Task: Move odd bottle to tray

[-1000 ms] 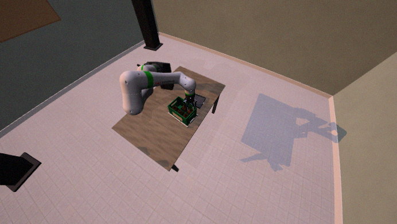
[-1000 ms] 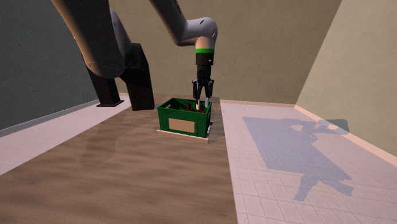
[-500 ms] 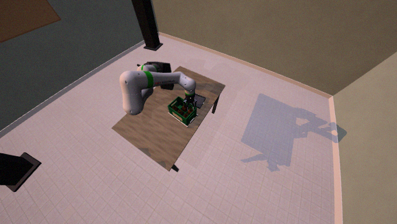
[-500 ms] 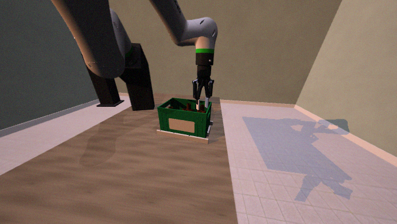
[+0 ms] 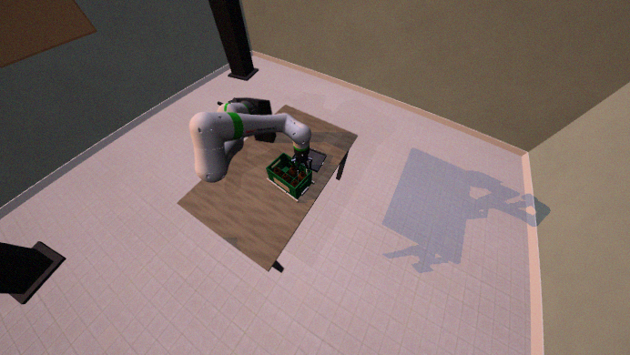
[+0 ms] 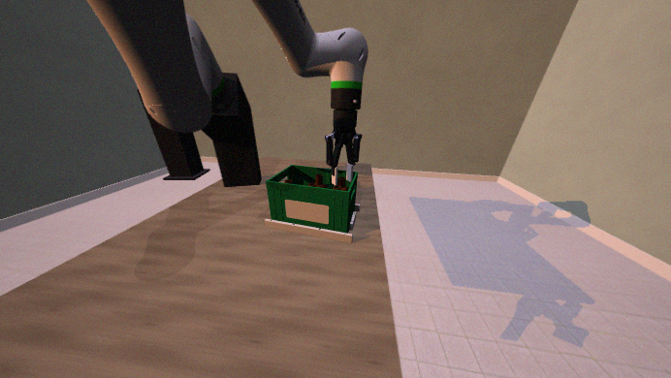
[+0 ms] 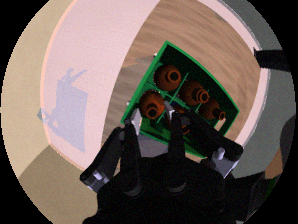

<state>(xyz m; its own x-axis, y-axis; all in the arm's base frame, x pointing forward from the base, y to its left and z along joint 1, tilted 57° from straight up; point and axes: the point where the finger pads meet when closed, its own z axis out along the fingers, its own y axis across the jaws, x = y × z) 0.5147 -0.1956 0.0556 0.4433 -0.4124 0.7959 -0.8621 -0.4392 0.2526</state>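
The green crate is 10 cm behind my hand, 2 cm to the right of it and 9 cm below it. From my hand the other things lie so: brown bottle (11 cm behind, 6 cm to the right, 9 cm below); dark tray (4 cm behind, 25 cm to the left, 16 cm below).
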